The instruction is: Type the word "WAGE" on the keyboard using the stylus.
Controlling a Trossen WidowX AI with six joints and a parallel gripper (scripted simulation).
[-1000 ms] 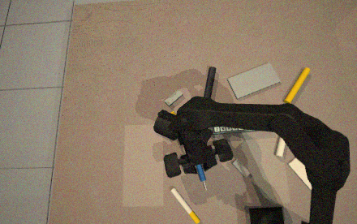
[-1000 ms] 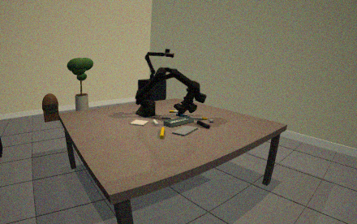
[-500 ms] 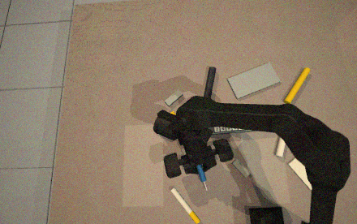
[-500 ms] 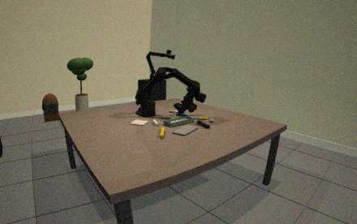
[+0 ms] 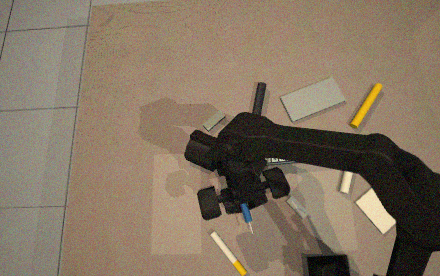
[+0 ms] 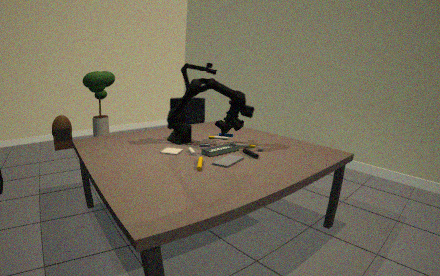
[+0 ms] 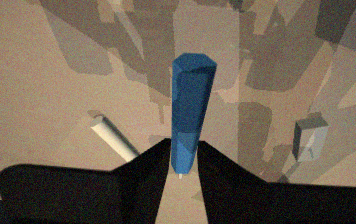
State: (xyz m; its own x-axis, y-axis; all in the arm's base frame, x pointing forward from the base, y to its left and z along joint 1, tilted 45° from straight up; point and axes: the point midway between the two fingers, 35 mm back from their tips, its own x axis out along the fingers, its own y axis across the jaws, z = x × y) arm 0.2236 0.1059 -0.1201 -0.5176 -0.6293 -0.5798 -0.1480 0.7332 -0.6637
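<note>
Right now my gripper tip is 20 mm past the blue stylus. Round my gripper tip: small grey block (240 mm ahead, 50 mm to the left, 40 mm below); black cylinder (270 mm ahead, 80 mm to the right, 40 mm below); grey plate (260 mm ahead, 240 mm to the right, 50 mm below).
</note>
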